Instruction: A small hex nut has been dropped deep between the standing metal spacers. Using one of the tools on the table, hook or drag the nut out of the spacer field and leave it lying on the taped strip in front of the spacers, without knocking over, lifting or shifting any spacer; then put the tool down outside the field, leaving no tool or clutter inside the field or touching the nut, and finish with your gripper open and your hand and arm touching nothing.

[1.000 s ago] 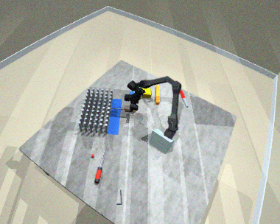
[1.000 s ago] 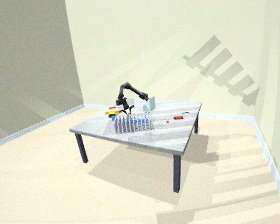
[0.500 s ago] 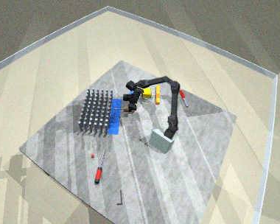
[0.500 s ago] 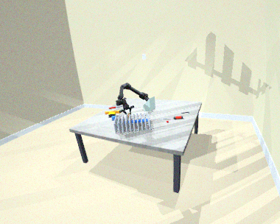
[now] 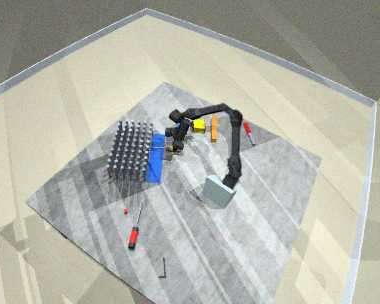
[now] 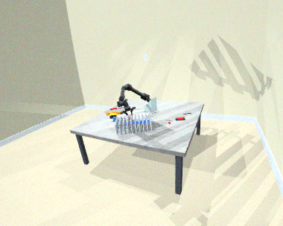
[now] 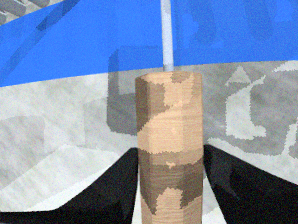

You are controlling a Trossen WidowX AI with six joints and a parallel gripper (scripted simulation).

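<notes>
My gripper tip is 8 cm to the right of the blue taped strip, 7 cm short of it and 3 cm above it. The rest, counted from my gripper tip: orange bar 32 cm to the right, 12 cm behind, 2 cm below; wooden-handled tool 9 cm ahead, 5 cm to the left; blue block 18 cm to the right, 6 cm ahead, 1 cm below.
</notes>
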